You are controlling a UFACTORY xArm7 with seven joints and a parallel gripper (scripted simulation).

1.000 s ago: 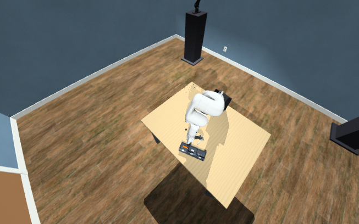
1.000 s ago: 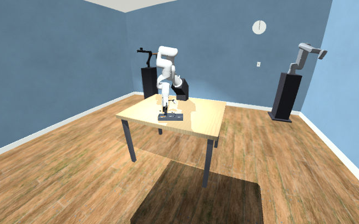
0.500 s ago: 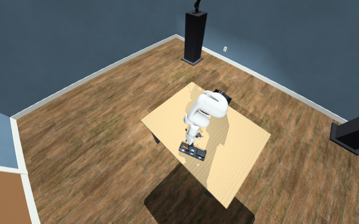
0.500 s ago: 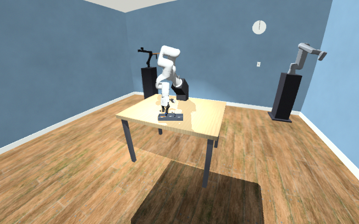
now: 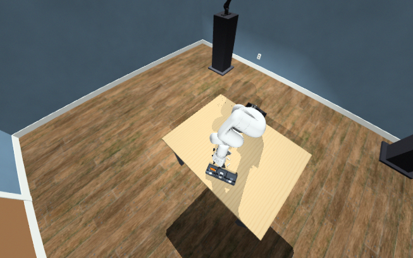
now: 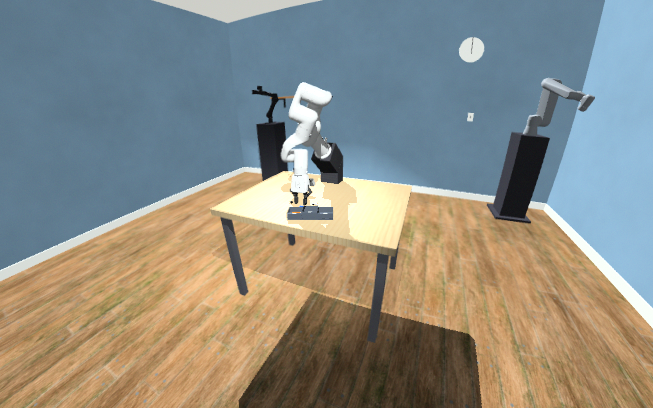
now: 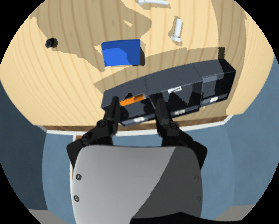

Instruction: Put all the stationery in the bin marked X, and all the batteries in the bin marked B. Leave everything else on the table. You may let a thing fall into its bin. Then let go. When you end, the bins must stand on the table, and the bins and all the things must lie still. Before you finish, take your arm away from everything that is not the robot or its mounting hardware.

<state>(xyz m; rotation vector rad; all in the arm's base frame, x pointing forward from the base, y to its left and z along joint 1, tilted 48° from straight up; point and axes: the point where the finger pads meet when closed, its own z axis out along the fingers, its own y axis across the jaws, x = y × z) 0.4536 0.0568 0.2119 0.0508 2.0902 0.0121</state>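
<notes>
My gripper is now 7 cm above the blue block, 5 cm past it and 2 cm to the left of it. Also, from my hand: dark double bin 7 cm to the left, 5 cm below, 2 cm ahead; pencil sharpener 7 cm to the left, 6 cm below, 1 cm ahead; orange battery 6 cm below, 4 cm ahead, 1 cm to the right.
</notes>
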